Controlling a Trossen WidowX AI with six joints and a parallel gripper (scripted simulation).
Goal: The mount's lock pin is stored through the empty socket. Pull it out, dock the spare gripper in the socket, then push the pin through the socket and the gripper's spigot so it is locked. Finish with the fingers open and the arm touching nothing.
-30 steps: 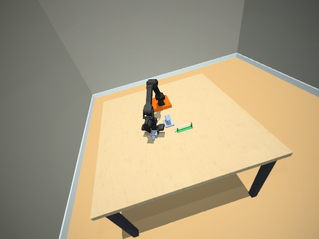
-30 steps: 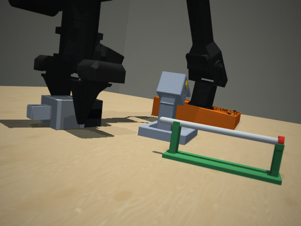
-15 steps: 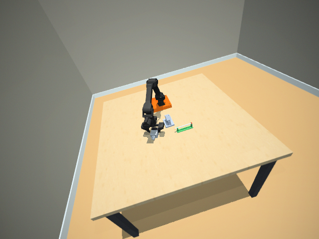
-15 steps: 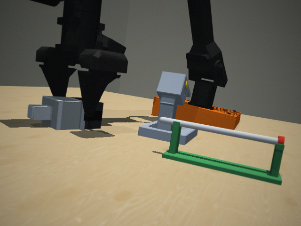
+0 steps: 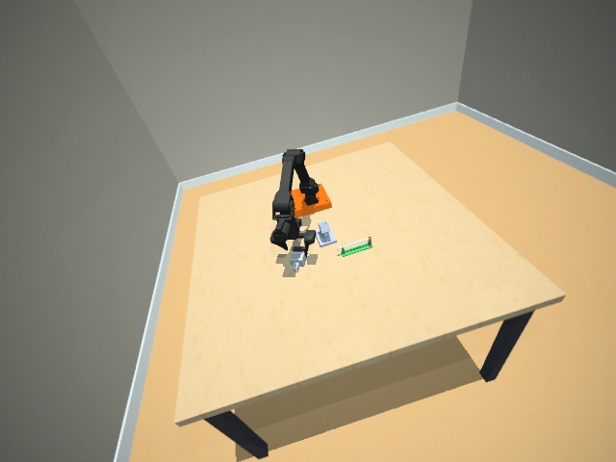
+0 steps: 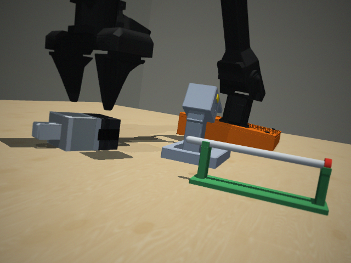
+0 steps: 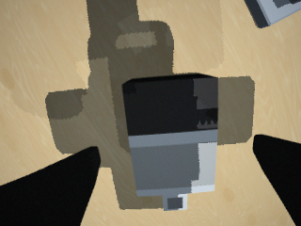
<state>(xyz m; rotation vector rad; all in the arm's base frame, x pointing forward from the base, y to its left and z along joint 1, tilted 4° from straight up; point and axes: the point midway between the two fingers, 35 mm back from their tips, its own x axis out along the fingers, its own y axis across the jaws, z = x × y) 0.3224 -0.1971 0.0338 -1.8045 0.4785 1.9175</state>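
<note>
Right now the spare gripper is 10 mm ahead of my gripper tip, 10 mm to the right of it and 40 mm below it. The rest, counted from my gripper tip: green rack: 80 mm ahead, 240 mm to the left, 30 mm below; then grey mount: 50 mm behind, 160 mm to the left, 10 mm below.
</note>
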